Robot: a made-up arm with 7 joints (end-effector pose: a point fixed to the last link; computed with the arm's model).
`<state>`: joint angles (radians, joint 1 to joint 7).
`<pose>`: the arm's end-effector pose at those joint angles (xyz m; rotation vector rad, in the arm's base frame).
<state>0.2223 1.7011 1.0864 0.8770 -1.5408 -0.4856 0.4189</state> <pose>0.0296 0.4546 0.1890 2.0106 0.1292 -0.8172</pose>
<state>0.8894 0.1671 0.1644 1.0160 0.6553 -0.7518 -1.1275</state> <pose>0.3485 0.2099 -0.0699 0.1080 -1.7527 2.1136</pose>
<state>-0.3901 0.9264 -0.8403 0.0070 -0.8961 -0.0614 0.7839</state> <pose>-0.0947 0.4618 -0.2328 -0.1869 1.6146 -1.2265</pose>
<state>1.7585 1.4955 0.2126 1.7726 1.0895 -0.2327 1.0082</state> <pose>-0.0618 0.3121 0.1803 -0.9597 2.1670 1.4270</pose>
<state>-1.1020 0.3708 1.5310 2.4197 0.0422 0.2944 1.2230</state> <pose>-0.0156 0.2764 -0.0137 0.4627 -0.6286 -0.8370</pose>
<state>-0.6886 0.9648 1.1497 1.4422 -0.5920 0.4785 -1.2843</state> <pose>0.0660 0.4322 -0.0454 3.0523 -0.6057 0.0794</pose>
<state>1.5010 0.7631 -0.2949 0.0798 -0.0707 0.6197 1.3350</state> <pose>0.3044 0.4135 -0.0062 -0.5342 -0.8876 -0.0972</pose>
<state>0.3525 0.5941 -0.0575 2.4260 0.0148 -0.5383 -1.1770</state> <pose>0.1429 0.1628 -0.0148 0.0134 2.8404 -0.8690</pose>
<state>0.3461 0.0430 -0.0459 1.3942 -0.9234 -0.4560 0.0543</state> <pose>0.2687 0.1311 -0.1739 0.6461 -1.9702 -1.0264</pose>
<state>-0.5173 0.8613 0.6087 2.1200 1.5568 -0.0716 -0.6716</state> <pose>0.1181 0.2805 -0.0712 -0.0853 -1.5955 0.9061</pose>
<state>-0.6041 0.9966 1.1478 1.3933 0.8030 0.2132 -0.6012</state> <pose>0.0712 0.4390 -0.0369 1.2531 -1.3792 0.9121</pose>
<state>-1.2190 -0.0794 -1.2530 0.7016 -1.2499 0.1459 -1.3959</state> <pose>-0.3240 -0.0208 -0.1613 -0.1162 -1.2783 -1.1422</pose>
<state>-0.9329 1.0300 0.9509 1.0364 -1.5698 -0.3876 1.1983</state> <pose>0.0212 0.4747 -0.1069 0.2594 1.1964 -1.2276</pose>
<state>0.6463 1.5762 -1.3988 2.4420 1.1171 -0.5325 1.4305</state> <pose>0.0924 0.1989 -0.0864 -1.9187 -0.8305 -1.6714</pose>
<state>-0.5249 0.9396 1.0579 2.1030 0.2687 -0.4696 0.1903</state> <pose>0.0964 0.3132 0.0003 0.9538 -2.2106 -1.0450</pose>
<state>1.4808 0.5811 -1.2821 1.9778 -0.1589 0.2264 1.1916</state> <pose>0.2177 0.0620 0.0321 0.3561 -0.8580 -2.5960</pose>
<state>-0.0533 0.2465 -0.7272 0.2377 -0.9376 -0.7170 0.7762</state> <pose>0.0129 0.1995 -0.4078 -0.9942 0.1238 -1.8431</pose>
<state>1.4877 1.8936 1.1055 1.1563 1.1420 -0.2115 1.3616</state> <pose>-0.2402 0.3618 0.1012 -1.4178 1.9078 0.9609</pose>
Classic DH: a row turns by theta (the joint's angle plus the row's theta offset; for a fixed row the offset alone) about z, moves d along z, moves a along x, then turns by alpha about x. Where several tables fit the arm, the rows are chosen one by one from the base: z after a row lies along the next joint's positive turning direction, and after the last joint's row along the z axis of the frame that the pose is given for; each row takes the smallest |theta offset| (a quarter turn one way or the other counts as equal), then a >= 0, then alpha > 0; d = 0 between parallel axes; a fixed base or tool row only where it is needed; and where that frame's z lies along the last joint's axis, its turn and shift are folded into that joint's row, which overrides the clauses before.
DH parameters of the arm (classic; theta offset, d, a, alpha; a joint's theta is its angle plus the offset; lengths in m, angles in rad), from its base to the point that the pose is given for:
base (fixed): 0 0 0 1.5708
joint 1: 1.5708 -0.129 0 1.5708
joint 2: 1.5708 0 0 1.5708
joint 3: 1.5708 -0.22 0 1.5708
joint 4: 0 0 0 -1.5708
joint 5: 0 -0.197 0 -1.5708
joint 6: -1.5708 0 0 1.5708
joint 7: 1.5708 0 0 1.5708
tool (fixed): -1.5708 0 0 0

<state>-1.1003 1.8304 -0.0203 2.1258 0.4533 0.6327 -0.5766</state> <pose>0.0995 0.2422 -0.1372 0.6990 -0.5093 -1.3681</pose>
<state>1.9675 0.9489 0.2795 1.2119 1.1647 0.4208 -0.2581</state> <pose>0.0487 0.3937 0.2126 -0.6506 -2.9381 0.8595</pose>
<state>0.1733 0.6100 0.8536 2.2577 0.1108 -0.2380 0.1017</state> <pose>0.1007 0.2776 0.0053 1.2389 -2.6369 -0.3633</pose>
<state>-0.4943 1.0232 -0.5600 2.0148 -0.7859 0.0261 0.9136</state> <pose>0.0610 0.1954 -0.2046 -0.2339 -0.2222 -2.1652</pose>
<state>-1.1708 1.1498 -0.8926 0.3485 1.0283 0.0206 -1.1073</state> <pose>-0.1801 0.4774 -0.1220 1.7470 0.5502 -0.9748</pose>
